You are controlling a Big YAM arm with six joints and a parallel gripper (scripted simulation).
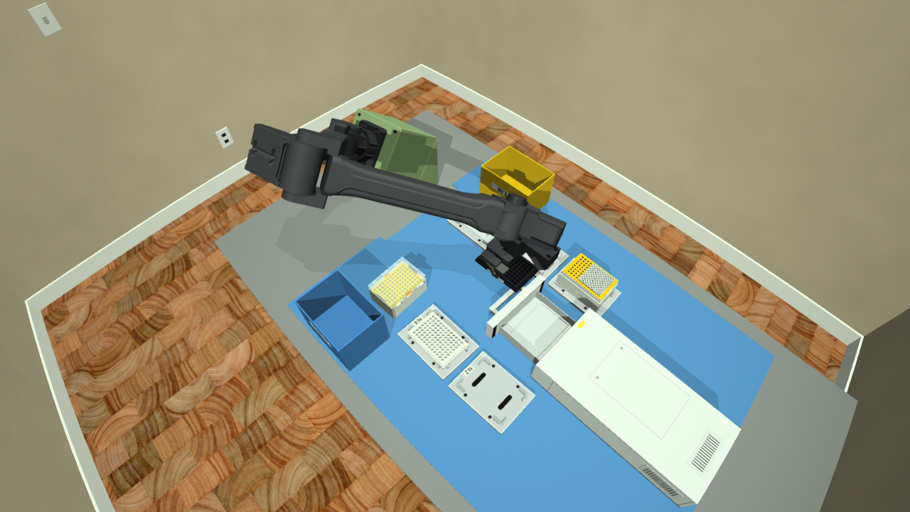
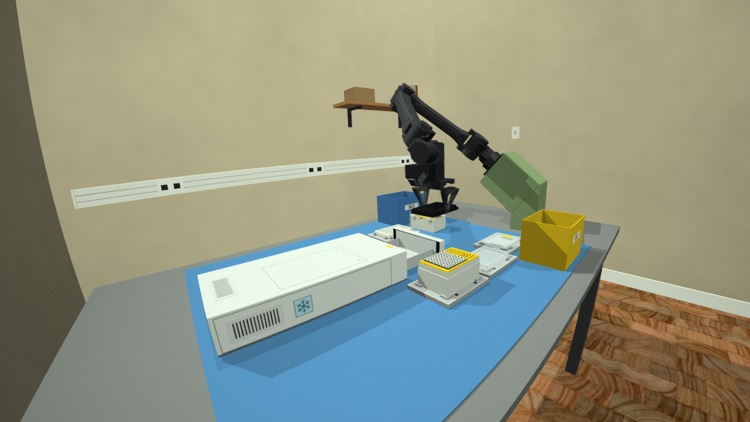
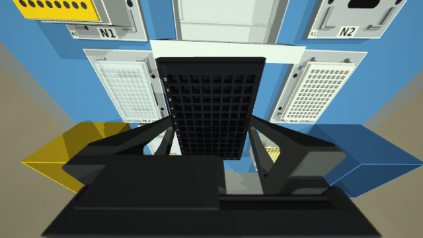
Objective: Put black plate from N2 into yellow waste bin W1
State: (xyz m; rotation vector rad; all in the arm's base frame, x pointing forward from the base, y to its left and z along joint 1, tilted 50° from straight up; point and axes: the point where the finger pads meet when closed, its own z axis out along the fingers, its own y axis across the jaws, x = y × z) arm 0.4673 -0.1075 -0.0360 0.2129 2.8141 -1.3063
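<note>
Now: hand 160 mm past the yellow waste bin W1, 320 mm to the right of it and 100 mm above it. Round my hand: drawer 170 mm ahead, 50 mm to the right, 100 mm below; black plate right at my hand; yellow-topped tip box 170 mm ahead, 140 mm to the left, 90 mm below.
</note>
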